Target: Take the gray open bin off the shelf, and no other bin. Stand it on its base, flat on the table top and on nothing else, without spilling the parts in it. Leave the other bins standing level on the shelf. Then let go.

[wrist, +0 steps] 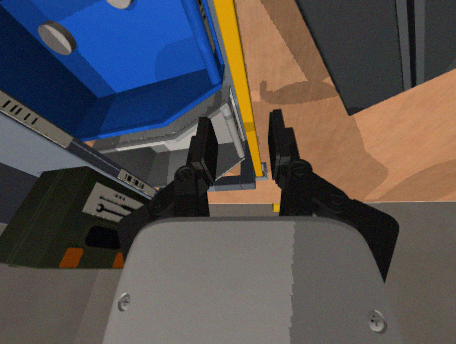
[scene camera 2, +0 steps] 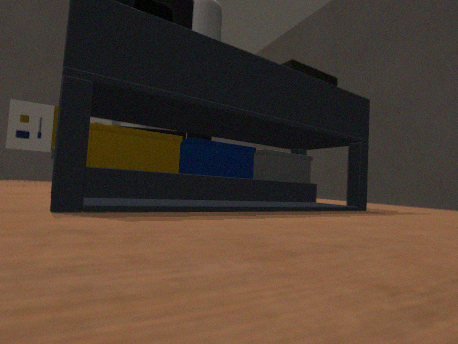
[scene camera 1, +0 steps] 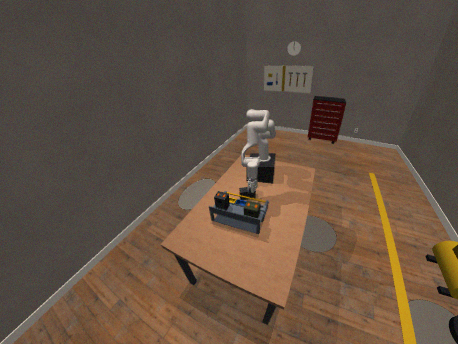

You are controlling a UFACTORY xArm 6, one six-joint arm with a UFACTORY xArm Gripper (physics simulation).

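Seen in the pictures: gripper, fingertip midpoint: (wrist: 240,128) (scene camera 1: 252,195); arm's base, link origin: (scene camera 1: 264,158).
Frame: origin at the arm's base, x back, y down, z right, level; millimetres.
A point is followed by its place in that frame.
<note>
The gray open bin (scene camera 2: 282,166) @(x -636, y 122, z -131 mm) (wrist: 170,160) @(x -592, y 149, z -188 mm) stands level on the lower part of the shelf (scene camera 1: 233,214) @(x -733, y 35, z -37 mm) (scene camera 2: 210,65) @(x -741, y 46, z 39 mm), at its end, beside the blue bin (scene camera 2: 216,159) @(x -648, y 123, z -14 mm) (wrist: 125,60) @(x -572, y 172, z -38 mm). The yellow bin (scene camera 2: 135,150) @(x -658, y 123, z 88 mm) stands on the blue bin's other side. The blue bin holds round gray parts; any parts in the gray bin cannot be made out. My gripper (wrist: 240,128) @(x -455, y 87, z -61 mm) is partly open and empty, pointing down. In the wrist view its left finger overlaps the gray bin's front end and its right finger is outside the shelf's yellow rail (wrist: 237,75) @(x -456, y 116, z -37 mm). Finger height is unclear.
A dark green toolbox (scene camera 1: 252,209) @(x -681, y -16, z -155 mm) (wrist: 55,215) @(x -625, y 26, z -88 mm) stands on the shelf top near the gray bin's end. A black box (scene camera 1: 221,200) @(x -703, y -29, z 69 mm) stands at the shelf top's other end. A dark gray case (wrist: 360,45) @(x -394, y 91, z -16 mm) lies on the table (scene camera 1: 240,250) @(x -885, y 181, z -160 mm) outside the yellow rail.
</note>
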